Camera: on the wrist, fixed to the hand. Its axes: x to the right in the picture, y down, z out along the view.
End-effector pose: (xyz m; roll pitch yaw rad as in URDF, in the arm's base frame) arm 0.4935 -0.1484 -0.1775 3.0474 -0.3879 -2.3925
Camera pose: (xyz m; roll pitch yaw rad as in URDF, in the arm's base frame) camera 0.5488 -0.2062 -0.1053 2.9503 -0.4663 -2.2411
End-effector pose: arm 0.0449 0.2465 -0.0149 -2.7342 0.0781 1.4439
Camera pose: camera 0.0117 0.2847 0.0802 -2.7677 -0.0594 1.5227
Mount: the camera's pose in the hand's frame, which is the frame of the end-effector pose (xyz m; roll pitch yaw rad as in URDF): 0.0262 -0.0733 -0.0745 -0.0403 0.0946 -0.1273
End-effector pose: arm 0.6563 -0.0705 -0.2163 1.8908 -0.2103 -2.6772
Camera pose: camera 0.6668 -0.1701 -0.2560 1.8351 -0.1181 -2.5465
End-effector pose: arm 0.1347 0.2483 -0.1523 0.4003 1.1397 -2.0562
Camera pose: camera 0.1368 0.3347 -0.2167 0.1145 1.2665 -2.3251
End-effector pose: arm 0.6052 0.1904 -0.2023 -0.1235 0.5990 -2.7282
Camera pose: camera 0.5860 0.2714 -0.2707 -0.2623 0.6704 -2.9040
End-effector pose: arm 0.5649 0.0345 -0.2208 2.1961 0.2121 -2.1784
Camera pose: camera 0.6370 -0.0428 -0.2418 2.1982 0.2568 -2.0221
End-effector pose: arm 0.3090 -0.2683 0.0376 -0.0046 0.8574 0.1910
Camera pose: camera 0.2848 -0.3480 -0.0307 -0.2091 0.9409 -0.0260
